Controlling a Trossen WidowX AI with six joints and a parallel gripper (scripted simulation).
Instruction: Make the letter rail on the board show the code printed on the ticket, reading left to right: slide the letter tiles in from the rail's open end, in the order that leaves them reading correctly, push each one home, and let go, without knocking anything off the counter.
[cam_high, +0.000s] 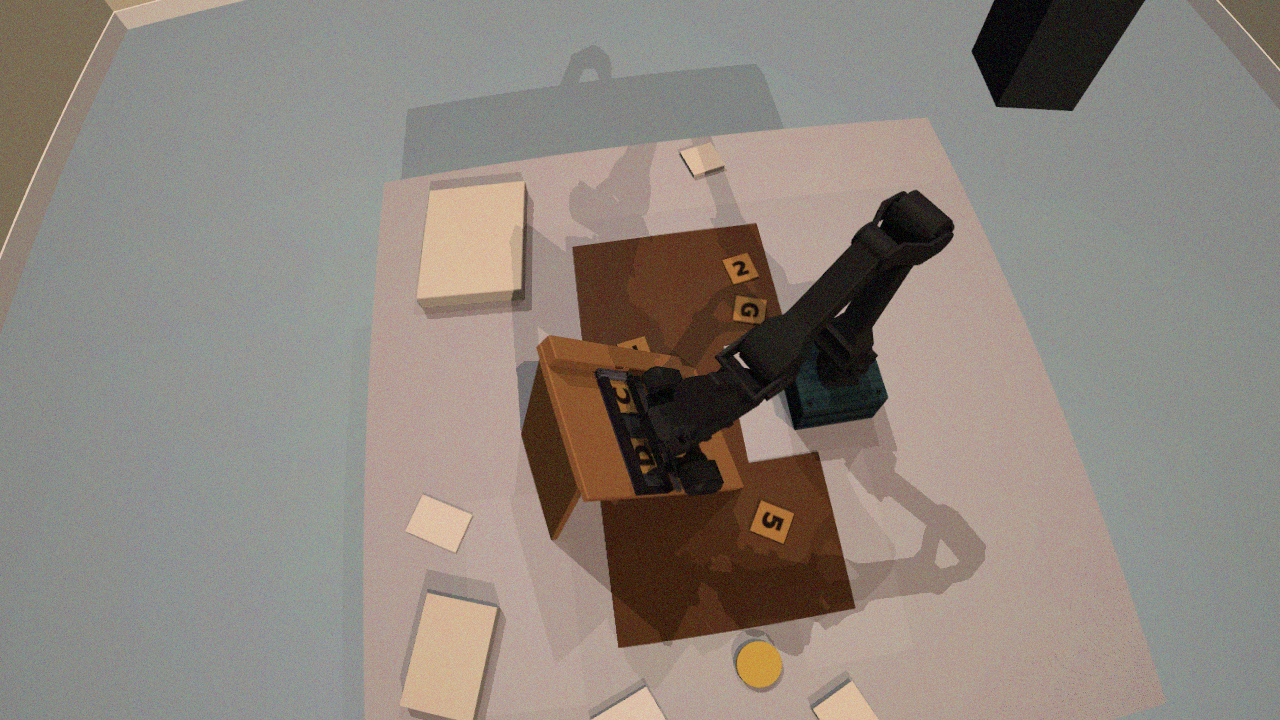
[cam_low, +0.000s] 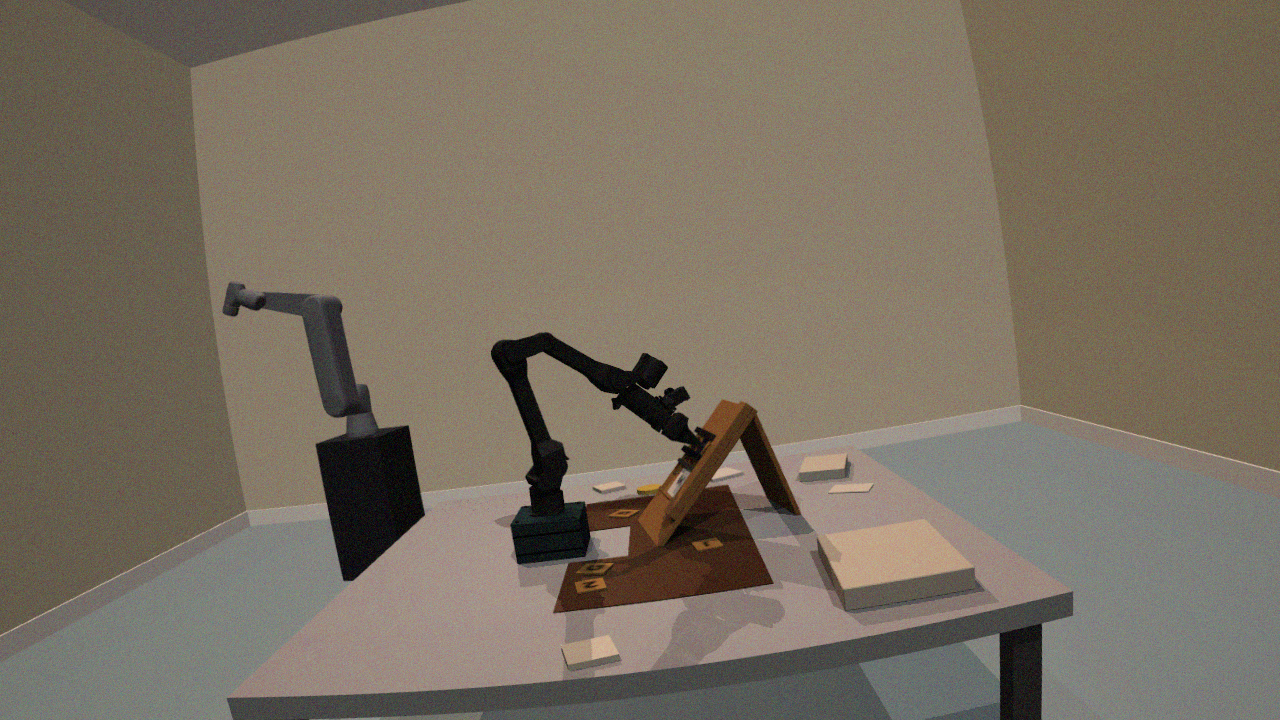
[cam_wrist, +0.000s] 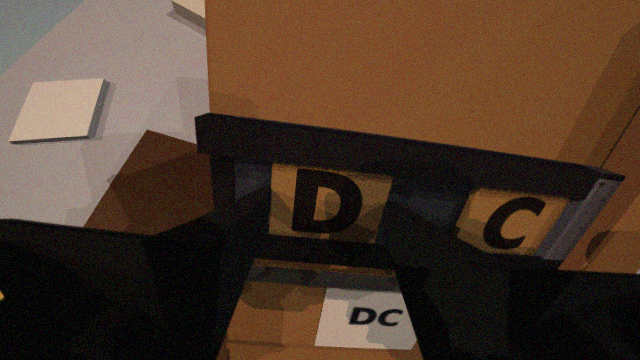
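Now: the white ticket 40 mm behind my gripper tip, 70 mm to the right of it and 70 mm below it. Round my gripper tip: brown mat: 130 mm behind, 150 mm to the right, 170 mm below; then cream box: 350 mm ahead, 510 mm to the right, 160 mm below.
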